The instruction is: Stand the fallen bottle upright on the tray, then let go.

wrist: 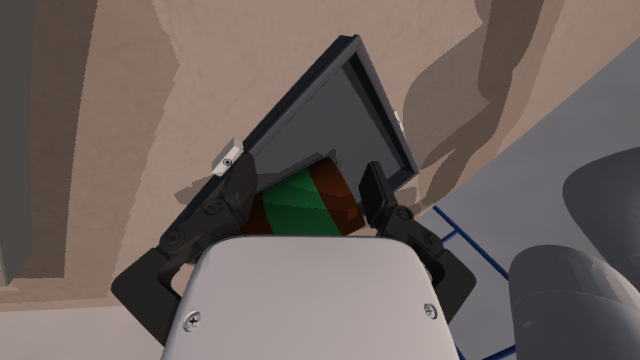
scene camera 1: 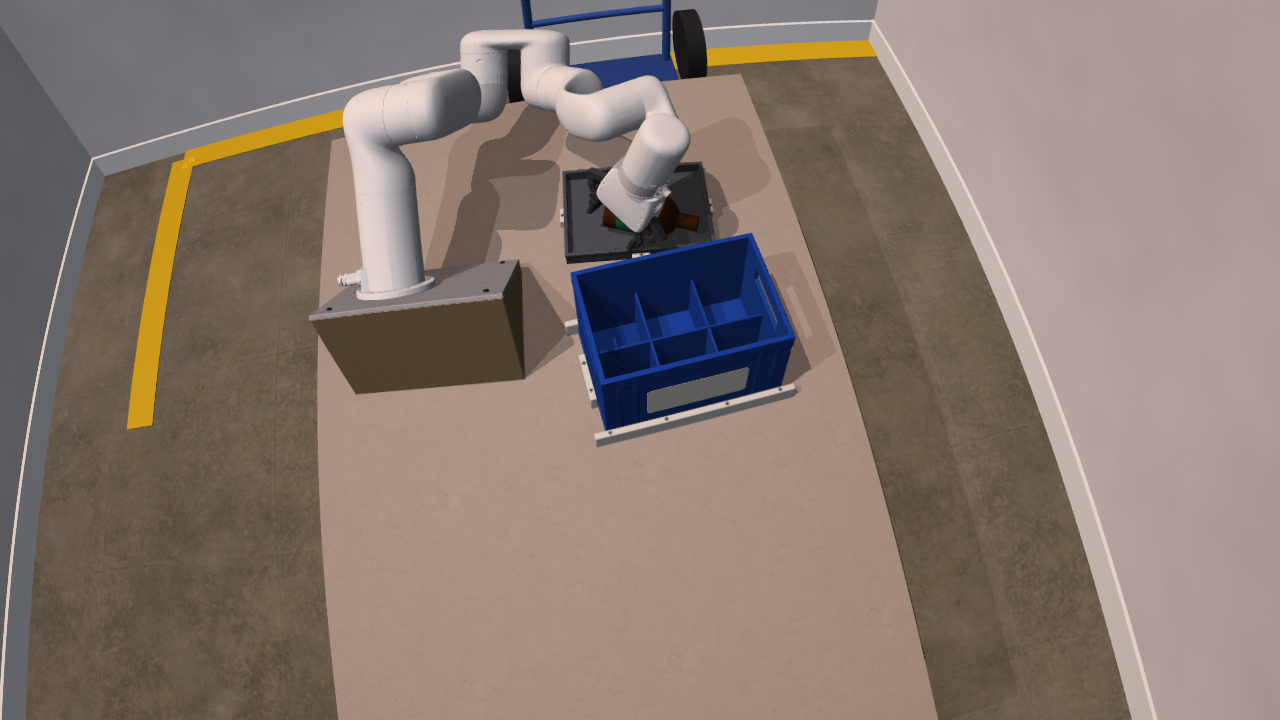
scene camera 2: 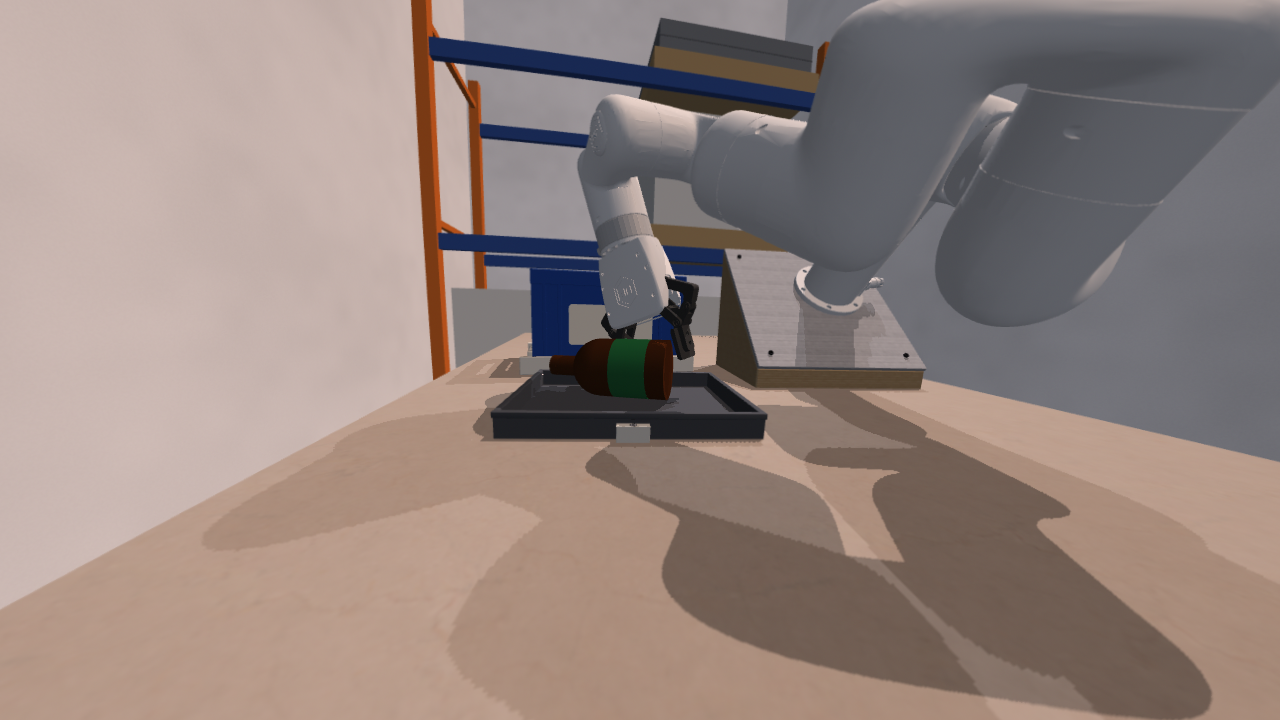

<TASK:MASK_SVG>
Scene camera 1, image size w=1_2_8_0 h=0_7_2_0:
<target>gripper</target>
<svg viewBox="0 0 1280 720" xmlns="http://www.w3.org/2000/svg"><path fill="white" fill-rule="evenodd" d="M624 156L608 173L594 167L586 171L587 184L591 192L589 194L591 199L588 203L590 206L587 213L593 213L603 203L626 226L633 230L635 236L626 247L626 250L629 252L632 248L638 249L643 242L650 244L655 242L662 243L667 238L657 219L666 198L661 194L657 194L657 197L639 197L628 192L621 185L618 178L618 169Z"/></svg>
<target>brown bottle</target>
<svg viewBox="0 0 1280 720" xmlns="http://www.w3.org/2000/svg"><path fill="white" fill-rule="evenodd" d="M605 206L603 226L634 232ZM667 197L657 217L665 234L672 233L676 227L697 231L699 217L680 213L677 204Z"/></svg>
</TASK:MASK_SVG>
